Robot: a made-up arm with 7 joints.
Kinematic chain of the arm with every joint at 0, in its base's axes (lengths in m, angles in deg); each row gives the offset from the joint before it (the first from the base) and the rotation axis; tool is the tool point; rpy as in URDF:
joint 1: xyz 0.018 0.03 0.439 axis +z
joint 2: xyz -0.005 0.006 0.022 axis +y
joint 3: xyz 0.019 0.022 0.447 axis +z
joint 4: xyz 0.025 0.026 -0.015 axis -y
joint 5: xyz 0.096 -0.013 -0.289 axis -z
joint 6: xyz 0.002 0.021 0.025 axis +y
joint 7: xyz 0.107 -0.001 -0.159 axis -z
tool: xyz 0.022 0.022 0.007 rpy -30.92 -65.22 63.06
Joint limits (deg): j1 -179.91..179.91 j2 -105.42..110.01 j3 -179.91..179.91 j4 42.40..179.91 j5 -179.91..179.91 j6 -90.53..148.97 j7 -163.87..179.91
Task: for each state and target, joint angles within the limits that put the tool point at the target. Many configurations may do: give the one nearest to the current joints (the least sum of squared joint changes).
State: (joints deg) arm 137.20 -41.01 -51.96 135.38 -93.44 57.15 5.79
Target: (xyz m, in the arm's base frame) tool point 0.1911 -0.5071 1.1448
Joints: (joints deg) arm 94.57 -46.46 -45.99 152.64 -92.52 55.03 4.44
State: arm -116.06 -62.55 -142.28 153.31 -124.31 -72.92 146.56
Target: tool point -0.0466 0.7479 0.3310
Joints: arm -100.87 -97.11 -151.75 151.21 -122.60 -45.40 149.42
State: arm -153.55 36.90 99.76 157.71 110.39 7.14 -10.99
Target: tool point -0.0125 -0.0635 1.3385
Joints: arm -152.01 -2.78 99.13 166.76 110.24 6.40 -12.39
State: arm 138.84 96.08 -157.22 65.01 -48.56 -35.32 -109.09
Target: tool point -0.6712 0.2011 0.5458
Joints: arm 179.21 110.01 -171.00 88.13 -36.67 -39.59 -110.73
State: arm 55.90 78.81 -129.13 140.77 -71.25 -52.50 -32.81
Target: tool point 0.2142 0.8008 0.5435
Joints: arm 84.16 72.63 -124.28 151.13 -57.30 -38.29 -33.05
